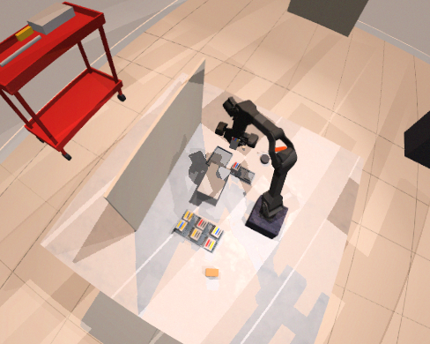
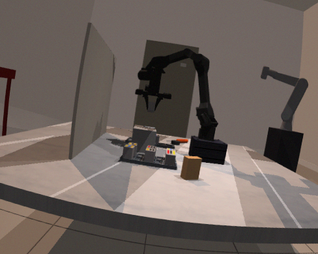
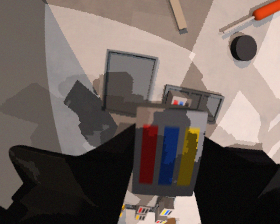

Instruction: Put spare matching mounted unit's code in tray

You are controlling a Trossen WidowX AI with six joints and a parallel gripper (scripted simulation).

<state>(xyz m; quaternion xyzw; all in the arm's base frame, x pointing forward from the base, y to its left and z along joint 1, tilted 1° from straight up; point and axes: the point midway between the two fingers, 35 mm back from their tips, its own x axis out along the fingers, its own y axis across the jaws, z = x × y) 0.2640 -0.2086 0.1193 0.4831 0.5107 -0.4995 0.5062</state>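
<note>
Now: gripper tip 170 mm above the grey tray and 50 mm short of it. The rest, counted from my gripper tip: dark rack: 170 mm below, 80 mm behind, 30 mm to the left; then dark round puck: 170 mm below, 170 mm behind, 100 mm to the right; then mounted unit: 180 mm to the left, 120 mm below, 20 mm ahead.
</note>
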